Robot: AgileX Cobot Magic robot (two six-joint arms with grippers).
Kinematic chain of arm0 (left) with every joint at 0, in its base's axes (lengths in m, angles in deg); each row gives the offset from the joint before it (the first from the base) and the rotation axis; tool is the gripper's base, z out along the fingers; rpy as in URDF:
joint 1: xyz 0 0 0.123 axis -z
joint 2: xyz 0 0 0 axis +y
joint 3: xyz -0.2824 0 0.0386 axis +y
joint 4: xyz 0.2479 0 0.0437 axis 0.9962 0 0.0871
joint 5: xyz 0 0 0 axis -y
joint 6: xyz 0.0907 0 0.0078 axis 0.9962 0 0.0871
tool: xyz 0 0 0 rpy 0 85 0
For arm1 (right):
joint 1: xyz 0 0 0.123 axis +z
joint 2: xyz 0 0 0 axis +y
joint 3: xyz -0.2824 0 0.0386 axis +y
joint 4: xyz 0.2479 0 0.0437 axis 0.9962 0 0.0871
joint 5: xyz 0 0 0 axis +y
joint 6: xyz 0.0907 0 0.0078 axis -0.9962 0 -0.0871
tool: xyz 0 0 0 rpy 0 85 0
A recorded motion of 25 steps. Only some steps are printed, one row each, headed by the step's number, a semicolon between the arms.
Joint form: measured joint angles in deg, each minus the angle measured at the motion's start. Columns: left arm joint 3, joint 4, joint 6, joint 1, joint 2, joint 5; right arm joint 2, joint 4, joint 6, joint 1, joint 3, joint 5.
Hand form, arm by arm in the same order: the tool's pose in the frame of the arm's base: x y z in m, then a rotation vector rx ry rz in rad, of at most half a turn. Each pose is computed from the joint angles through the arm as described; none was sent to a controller.
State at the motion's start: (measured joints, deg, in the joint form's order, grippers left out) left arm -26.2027 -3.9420 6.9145 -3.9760 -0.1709 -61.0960; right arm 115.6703 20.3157 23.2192 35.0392 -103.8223 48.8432
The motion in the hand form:
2: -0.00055 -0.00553 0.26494 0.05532 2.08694 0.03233; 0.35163 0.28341 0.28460 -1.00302 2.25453 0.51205
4: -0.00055 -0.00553 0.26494 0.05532 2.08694 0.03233; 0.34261 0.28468 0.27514 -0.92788 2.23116 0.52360
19: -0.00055 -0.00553 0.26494 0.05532 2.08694 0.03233; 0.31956 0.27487 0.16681 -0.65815 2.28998 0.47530
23: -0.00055 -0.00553 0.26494 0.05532 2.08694 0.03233; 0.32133 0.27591 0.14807 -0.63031 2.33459 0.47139
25: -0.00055 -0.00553 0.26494 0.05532 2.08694 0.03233; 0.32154 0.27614 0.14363 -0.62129 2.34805 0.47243
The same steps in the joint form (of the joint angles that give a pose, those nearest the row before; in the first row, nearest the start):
2: 0.00 0.00 0.00 0.00 0.00 0.00; -3.46 -0.06 -1.10 1.14 5.70 -6.75
4: 0.00 0.00 0.00 0.00 0.00 0.00; -5.41 0.51 -2.78 2.31 11.61 -14.10
19: 0.00 0.00 0.00 0.00 0.00 0.00; -2.75 6.20 -6.02 5.08 34.25 -42.89
23: 0.00 0.00 0.00 0.00 0.00 0.00; -0.17 7.89 -6.00 5.08 34.36 -43.68
25: 0.00 0.00 0.00 0.00 0.00 0.00; 0.44 8.47 -6.00 5.08 34.36 -43.72

